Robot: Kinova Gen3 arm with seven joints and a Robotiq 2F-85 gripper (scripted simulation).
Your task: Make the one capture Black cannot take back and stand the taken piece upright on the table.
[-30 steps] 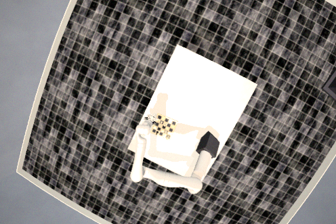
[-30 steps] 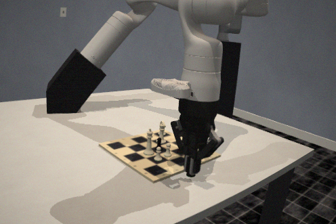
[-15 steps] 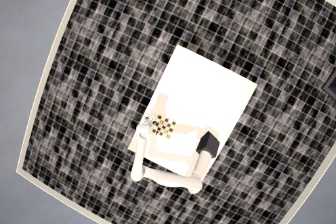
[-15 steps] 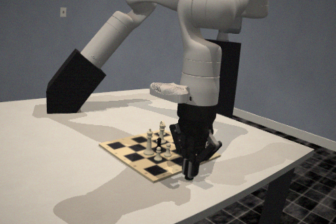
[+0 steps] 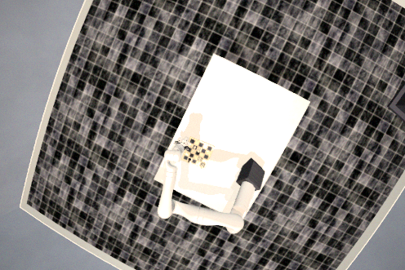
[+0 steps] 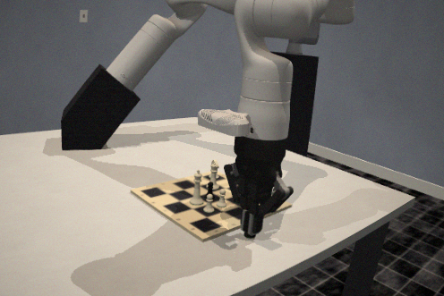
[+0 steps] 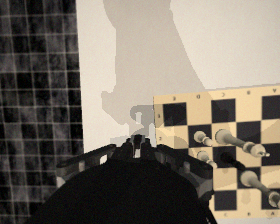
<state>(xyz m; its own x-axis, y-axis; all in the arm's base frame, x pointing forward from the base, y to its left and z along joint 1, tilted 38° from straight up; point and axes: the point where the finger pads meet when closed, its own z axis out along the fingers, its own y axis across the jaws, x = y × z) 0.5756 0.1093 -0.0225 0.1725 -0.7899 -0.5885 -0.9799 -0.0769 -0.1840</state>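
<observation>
The tall white piece lies 130 mm behind my hand, 30 mm to the right of it and 10 mm above it. Round my hand: tall black piece: 120 mm behind, 90 mm to the left, 10 mm above; then board: 140 mm behind, 30 mm below.
</observation>
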